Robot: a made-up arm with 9 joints. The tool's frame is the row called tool.
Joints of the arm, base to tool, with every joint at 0 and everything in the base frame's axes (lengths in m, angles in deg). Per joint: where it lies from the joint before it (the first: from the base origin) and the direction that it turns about. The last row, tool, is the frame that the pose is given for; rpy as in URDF.
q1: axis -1 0 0 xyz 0.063 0.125 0.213
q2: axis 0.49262 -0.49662 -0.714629 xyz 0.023 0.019 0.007
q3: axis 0 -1 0 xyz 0.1 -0.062 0.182
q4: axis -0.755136 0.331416 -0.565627 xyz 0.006 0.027 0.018
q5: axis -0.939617 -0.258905 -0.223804 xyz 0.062 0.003 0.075
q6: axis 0 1 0 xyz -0.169 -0.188 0.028
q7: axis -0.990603 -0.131 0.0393 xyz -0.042 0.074 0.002
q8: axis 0 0 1 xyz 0.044 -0.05 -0.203
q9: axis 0 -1 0 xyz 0.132 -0.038 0.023
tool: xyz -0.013 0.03 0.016 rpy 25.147 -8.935 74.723
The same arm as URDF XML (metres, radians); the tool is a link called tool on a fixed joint. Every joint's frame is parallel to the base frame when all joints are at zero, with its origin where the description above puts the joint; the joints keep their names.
<robot name="arm">
  <joint name="q1" type="continuous">
    <parent link="base_link"/>
    <child link="link1"/>
    <origin xyz="0.063 0.125 0.213"/>
    <axis xyz="-1 0 0"/>
  </joint>
  <joint name="q2" type="continuous">
    <parent link="link1"/>
    <child link="link2"/>
    <origin xyz="0.023 0.019 0.007"/>
    <axis xyz="0.49262 -0.49662 -0.714629"/>
  </joint>
  <joint name="q3" type="continuous">
    <parent link="link2"/>
    <child link="link3"/>
    <origin xyz="0.1 -0.062 0.182"/>
    <axis xyz="0 -1 0"/>
  </joint>
  <joint name="q4" type="continuous">
    <parent link="link3"/>
    <child link="link4"/>
    <origin xyz="0.006 0.027 0.018"/>
    <axis xyz="-0.755136 0.331416 -0.565627"/>
  </joint>
  <joint name="q5" type="continuous">
    <parent link="link4"/>
    <child link="link5"/>
    <origin xyz="0.062 0.003 0.075"/>
    <axis xyz="-0.939617 -0.258905 -0.223804"/>
  </joint>
  <joint name="q6" type="continuous">
    <parent link="link5"/>
    <child link="link6"/>
    <origin xyz="-0.169 -0.188 0.028"/>
    <axis xyz="0 1 0"/>
  </joint>
  <joint name="q7" type="continuous">
    <parent link="link6"/>
    <child link="link7"/>
    <origin xyz="-0.042 0.074 0.002"/>
    <axis xyz="-0.990603 -0.131 0.0393"/>
  </joint>
  <joint name="q8" type="continuous">
    <parent link="link7"/>
    <child link="link8"/>
    <origin xyz="0.044 -0.05 -0.203"/>
    <axis xyz="0 0 1"/>
  </joint>
  <joint name="q9" type="continuous">
    <parent link="link8"/>
    <child link="link9"/>
    <origin xyz="0.132 -0.038 0.023"/>
    <axis xyz="0 -1 0"/>
  </joint>
  <joint name="tool_fixed" type="fixed">
    <parent link="link9"/>
    <child link="tool"/>
    <origin xyz="-0.013 0.03 0.016" rpy="0.4389 -0.1559 1.3042"/>
  </joint>
  <link name="base_link"/>
  <link name="link1"/>
  <link name="link2"/>
  <link name="link3"/>
  <link name="link4"/>
  <link name="link5"/>
  <link name="link6"/>
  <link name="link7"/>
  <link name="link8"/>
  <link name="link9"/>
  <link name="tool"/>
</robot>

